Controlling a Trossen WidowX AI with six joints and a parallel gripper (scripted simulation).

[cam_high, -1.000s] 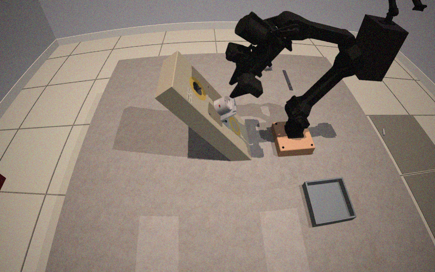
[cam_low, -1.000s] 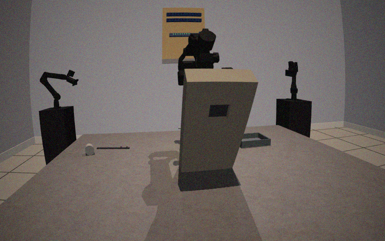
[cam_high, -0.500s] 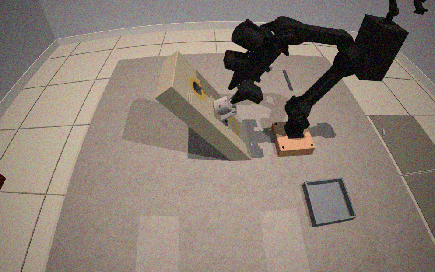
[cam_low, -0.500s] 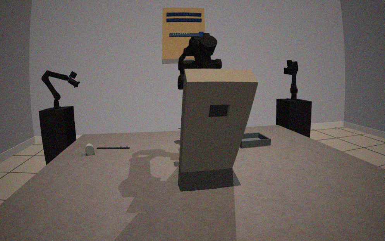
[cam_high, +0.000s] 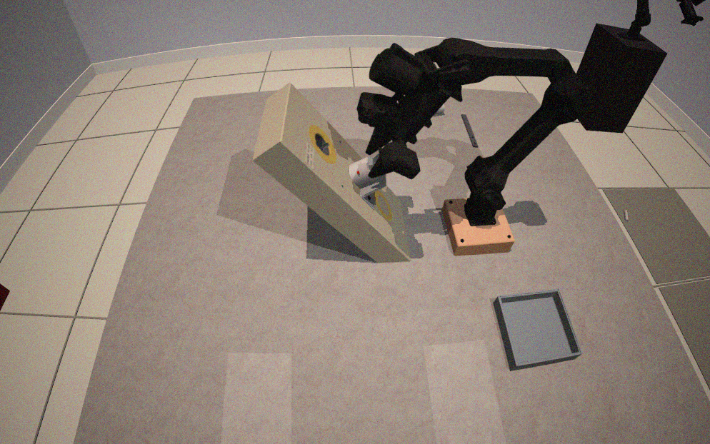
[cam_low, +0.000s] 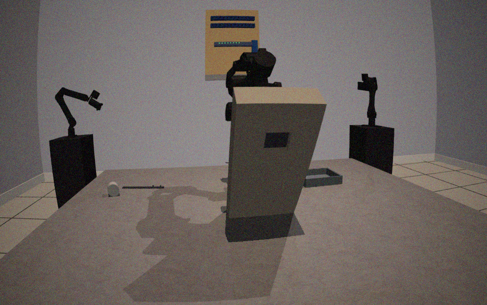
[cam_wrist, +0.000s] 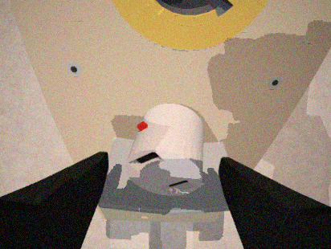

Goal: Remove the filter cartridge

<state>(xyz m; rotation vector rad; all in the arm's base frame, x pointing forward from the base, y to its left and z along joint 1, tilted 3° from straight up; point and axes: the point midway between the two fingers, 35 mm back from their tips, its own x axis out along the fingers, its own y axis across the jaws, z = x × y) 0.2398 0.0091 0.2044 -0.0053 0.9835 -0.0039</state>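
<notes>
My gripper tip is now 2 cm above the white filter cartridge. The rest, counted from my gripper tip: grey shelf: 5 cm below, 1 cm to the right; then grey tray: 33 cm behind, 28 cm to the left, 20 cm below; then beige service panel: 5 cm ahead, 4 cm below, 1 cm to the right.
</notes>
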